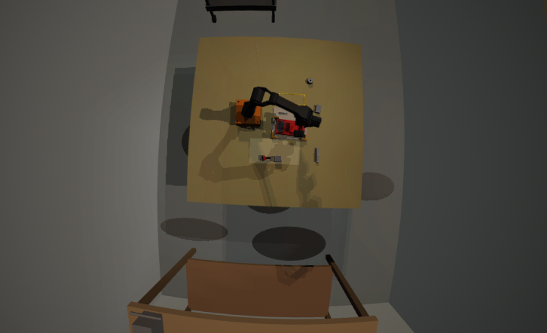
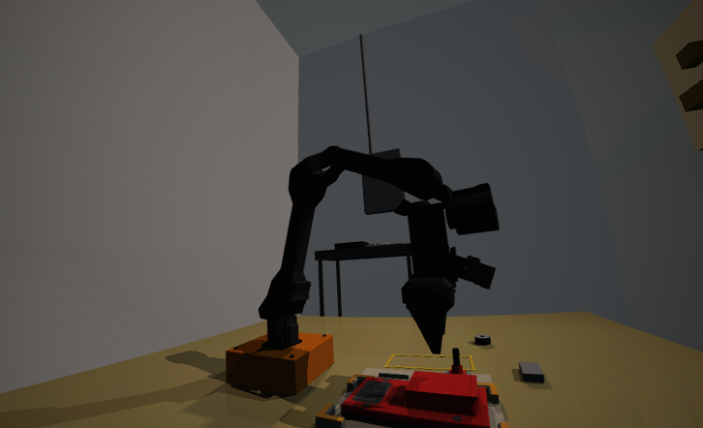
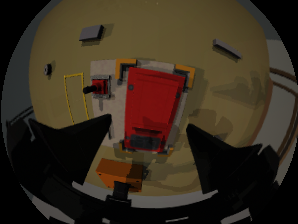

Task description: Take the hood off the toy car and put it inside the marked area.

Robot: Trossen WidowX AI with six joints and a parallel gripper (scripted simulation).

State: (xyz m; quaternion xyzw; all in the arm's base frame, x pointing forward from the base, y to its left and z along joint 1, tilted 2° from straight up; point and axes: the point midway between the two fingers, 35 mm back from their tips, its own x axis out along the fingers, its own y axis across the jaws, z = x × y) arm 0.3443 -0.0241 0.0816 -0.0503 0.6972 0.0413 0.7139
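My gripper tip is 6 cm above the hood. Also, from my gripper tip: small wheel 3 cm ahead, 38 cm to the left, 10 cm below.
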